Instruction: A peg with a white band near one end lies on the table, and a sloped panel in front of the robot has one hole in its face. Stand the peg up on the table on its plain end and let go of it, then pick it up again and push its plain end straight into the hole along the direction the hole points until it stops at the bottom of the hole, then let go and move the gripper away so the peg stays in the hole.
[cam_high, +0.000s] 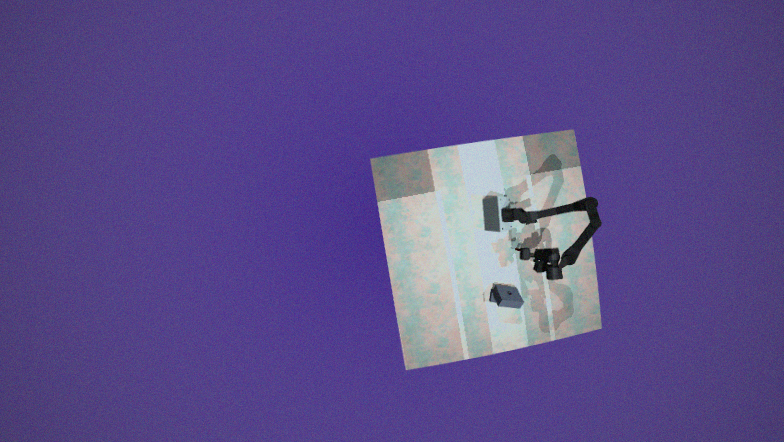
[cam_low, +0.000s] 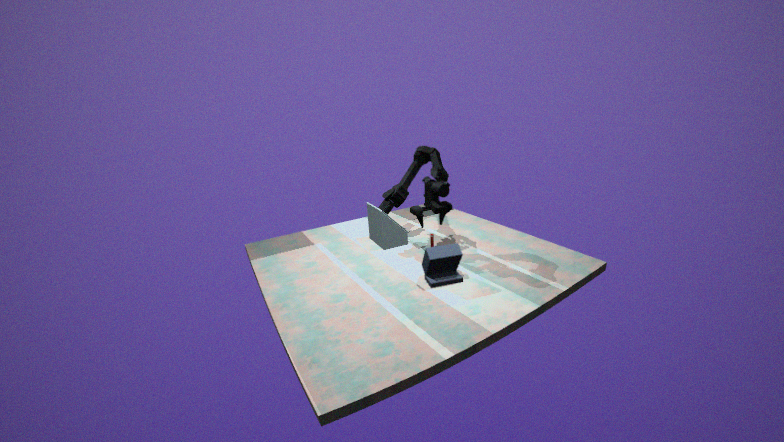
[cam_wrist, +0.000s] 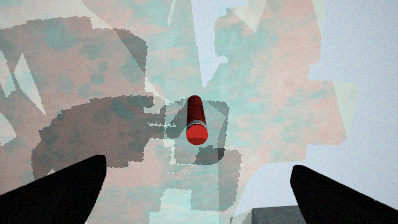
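My gripper tip is now 60 mm above the red peg. Also, from my gripper tip: sloped grey panel (250 mm ahead, 120 mm to the right, 40 mm below).
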